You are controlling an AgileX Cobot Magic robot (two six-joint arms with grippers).
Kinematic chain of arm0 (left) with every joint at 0, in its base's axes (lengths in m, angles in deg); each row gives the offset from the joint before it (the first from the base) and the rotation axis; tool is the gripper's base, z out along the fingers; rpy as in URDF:
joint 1: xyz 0 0 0.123 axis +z
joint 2: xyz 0 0 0 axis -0.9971 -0.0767 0
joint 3: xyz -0.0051 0.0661 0.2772 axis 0.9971 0.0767 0
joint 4: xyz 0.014 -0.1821 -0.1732 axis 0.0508 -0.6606 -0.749
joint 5: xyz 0 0 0 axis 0.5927 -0.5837 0.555
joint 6: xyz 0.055 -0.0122 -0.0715 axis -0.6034 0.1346 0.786
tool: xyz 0 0 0 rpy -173.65 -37.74 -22.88
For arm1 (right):
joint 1: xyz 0 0 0.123 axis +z
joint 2: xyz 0 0 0 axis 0.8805 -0.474 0
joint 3: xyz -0.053 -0.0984 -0.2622 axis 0.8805 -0.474 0
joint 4: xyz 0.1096 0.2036 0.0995 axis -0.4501 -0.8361 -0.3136
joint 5: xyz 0 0 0 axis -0.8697 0.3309 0.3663
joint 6: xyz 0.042 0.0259 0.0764 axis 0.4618 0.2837 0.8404
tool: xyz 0 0 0 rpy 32.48 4.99 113.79
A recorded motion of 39 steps. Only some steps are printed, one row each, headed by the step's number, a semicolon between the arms.
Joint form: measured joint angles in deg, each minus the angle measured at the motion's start. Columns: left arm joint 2, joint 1, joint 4, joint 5, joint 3, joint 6; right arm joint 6, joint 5, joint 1, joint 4, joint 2, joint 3.
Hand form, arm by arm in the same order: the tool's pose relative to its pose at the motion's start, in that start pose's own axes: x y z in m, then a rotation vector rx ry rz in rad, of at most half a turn. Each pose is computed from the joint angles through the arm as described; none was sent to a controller.
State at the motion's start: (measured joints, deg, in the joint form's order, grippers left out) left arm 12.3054 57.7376 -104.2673 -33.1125 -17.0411 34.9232; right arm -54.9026 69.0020 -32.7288 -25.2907 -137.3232 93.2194
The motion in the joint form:
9: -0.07 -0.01 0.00 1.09 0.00 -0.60; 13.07 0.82 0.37 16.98 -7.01 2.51
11: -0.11 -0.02 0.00 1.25 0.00 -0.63; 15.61 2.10 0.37 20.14 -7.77 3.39
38: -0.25 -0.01 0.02 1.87 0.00 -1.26; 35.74 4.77 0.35 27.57 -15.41 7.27
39: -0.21 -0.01 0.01 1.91 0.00 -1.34; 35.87 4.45 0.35 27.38 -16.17 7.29
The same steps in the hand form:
9: 0.0015 -0.0010 0.0003 0.0115 0.0163 0.0104; -0.0034 -0.0140 0.0224 0.1491 0.1063 -0.0258
11: 0.0018 -0.0012 0.0004 0.0132 0.0193 0.0109; -0.0050 -0.0148 0.0238 0.1711 0.1278 -0.0312
38: 0.0028 -0.0016 0.0009 0.0194 0.0302 0.0217; -0.0120 -0.0237 0.0476 0.2872 0.1962 0.2185
39: 0.0028 -0.0017 0.0008 0.0200 0.0300 0.0230; -0.0115 -0.0251 0.0506 0.2917 0.2010 0.2261

